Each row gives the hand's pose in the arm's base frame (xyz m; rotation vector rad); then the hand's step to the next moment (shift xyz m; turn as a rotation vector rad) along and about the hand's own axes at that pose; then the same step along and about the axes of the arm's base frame.
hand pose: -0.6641 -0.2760 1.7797 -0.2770 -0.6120 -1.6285
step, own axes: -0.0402 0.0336 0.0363 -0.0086 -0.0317 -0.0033
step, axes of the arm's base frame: 0.0330 0.0518 0.0170 -0.0289 0.0069 -0.0144
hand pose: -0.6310 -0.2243 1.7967 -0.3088 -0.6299 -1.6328
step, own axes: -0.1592 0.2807 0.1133 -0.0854 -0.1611 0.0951
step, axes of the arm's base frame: 0.2826 0.1801 0.0686 -0.1571 0.1326 -0.0046
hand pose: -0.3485 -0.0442 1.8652 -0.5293 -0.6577 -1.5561
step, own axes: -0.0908 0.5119 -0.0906 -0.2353 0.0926 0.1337
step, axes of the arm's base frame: 0.5219 -0.0127 -0.0773 0.1070 0.2599 -0.0534
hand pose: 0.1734 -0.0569 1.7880 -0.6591 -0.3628 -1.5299
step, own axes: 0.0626 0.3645 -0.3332 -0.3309 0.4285 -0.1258
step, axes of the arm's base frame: 0.2996 -0.2796 -0.2826 0.3863 0.1527 -0.3694
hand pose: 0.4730 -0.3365 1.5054 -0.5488 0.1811 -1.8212
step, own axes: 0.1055 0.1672 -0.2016 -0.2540 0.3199 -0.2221
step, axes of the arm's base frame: 0.0290 -0.1827 -0.2133 0.2317 0.1013 -0.3902
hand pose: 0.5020 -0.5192 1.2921 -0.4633 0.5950 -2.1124
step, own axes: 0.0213 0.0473 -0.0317 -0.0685 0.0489 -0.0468
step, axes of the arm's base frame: 0.0023 -0.0339 -0.0504 0.0451 0.0431 -0.0733
